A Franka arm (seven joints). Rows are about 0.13 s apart.
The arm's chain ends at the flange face. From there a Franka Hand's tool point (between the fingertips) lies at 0.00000 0.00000 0.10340 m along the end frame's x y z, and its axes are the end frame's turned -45 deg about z.
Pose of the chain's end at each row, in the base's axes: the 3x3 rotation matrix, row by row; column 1 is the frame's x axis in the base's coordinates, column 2 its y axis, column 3 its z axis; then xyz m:
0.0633, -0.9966, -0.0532; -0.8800, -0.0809, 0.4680; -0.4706, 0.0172, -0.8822; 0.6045, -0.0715, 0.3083
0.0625, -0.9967, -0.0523; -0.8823, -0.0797, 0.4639; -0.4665, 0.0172, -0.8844; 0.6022, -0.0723, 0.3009
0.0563, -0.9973, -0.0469; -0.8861, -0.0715, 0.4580; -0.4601, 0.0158, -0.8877; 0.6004, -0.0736, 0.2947
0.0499, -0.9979, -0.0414; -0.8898, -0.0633, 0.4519; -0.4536, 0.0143, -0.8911; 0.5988, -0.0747, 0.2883
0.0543, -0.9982, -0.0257; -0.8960, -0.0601, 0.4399; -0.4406, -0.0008, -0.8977; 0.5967, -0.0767, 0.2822
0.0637, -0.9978, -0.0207; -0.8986, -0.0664, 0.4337; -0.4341, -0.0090, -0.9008; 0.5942, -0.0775, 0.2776
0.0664, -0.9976, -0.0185; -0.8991, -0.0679, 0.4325; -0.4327, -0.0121, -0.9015; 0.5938, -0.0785, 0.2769
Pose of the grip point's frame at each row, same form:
0.7495, -0.6599, -0.0532; -0.5650, -0.6795, 0.4680; -0.3449, -0.3206, -0.8822; 0.5990, -0.0231, 0.2171
0.7490, -0.6606, -0.0523; -0.5675, -0.6802, 0.4639; -0.3420, -0.3177, -0.8844; 0.5968, -0.0243, 0.2095
0.7450, -0.6654, -0.0469; -0.5760, -0.6771, 0.4580; -0.3365, -0.3142, -0.8877; 0.5956, -0.0262, 0.2029
0.7409, -0.6703, -0.0414; -0.5844, -0.6739, 0.4519; -0.3309, -0.3106, -0.8911; 0.5945, -0.0280, 0.1962
0.7442, -0.6674, -0.0257; -0.5911, -0.6761, 0.4399; -0.3110, -0.3121, -0.8977; 0.5940, -0.0312, 0.1894
0.7506, -0.6605, -0.0207; -0.5885, -0.6824, 0.4337; -0.3006, -0.3133, -0.9008; 0.5921, -0.0327, 0.1845
0.7524, -0.6585, -0.0185; -0.5877, -0.6838, 0.4325; -0.2974, -0.3145, -0.9015; 0.5919, -0.0338, 0.1837

